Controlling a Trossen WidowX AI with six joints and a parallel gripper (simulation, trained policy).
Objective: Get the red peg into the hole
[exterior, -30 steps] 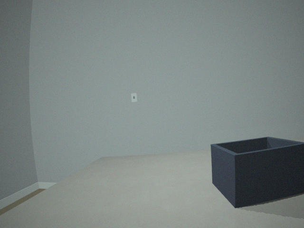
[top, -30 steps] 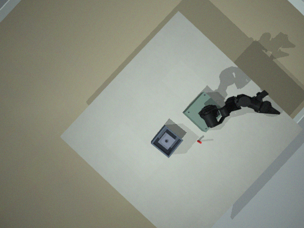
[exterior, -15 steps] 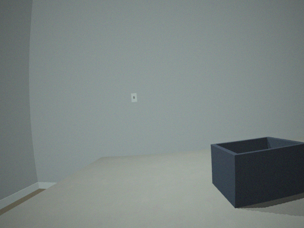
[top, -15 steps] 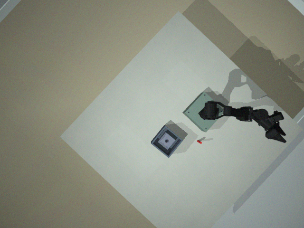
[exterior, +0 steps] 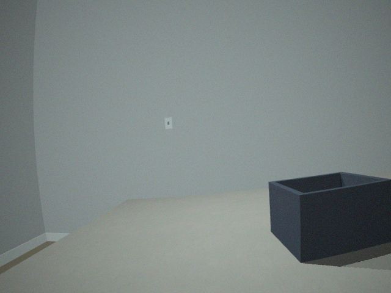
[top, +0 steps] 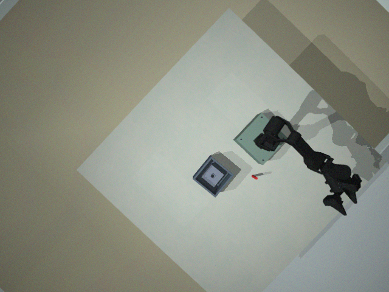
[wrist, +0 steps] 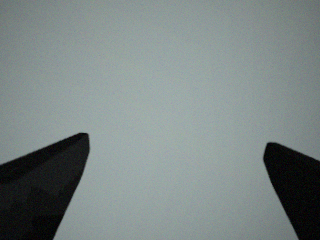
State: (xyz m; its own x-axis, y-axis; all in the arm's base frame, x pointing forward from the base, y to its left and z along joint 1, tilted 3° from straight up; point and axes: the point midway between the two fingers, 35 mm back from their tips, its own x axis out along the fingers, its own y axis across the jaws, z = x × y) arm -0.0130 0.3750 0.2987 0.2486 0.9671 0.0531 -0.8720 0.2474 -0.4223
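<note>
Now: the red peg 170 mm ahead of my gripper tip, 270 mm to the right of it and 360 mm below it. Also, from my gripper tip: dark blue box: 340 mm ahead, 440 mm to the right, 370 mm below.
</note>
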